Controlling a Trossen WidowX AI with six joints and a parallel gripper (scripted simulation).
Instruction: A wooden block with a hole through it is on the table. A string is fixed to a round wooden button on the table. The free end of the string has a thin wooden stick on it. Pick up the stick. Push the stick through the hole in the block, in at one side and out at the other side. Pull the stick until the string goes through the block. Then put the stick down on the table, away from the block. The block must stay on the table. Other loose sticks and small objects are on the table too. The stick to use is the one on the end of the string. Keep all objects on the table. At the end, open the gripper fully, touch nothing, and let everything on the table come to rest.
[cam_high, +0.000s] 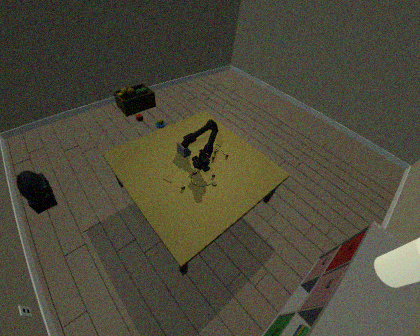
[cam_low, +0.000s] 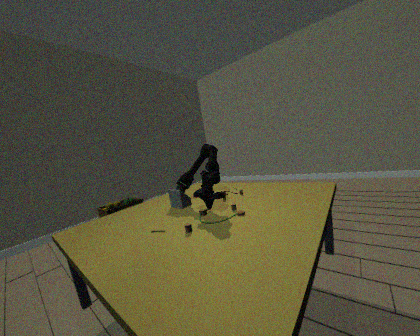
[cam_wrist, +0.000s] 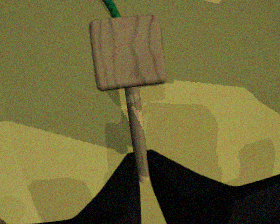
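Right now my gripper tip is 60 mm to the left of the wooden block and 10 mm below it. Round my gripper tip: round wooden button: 200 mm ahead, 10 mm to the left; then thin wooden stick: 40 mm to the right, 10 mm above; then wooden cylinder: 130 mm ahead, 60 mm to the left, 10 mm above.
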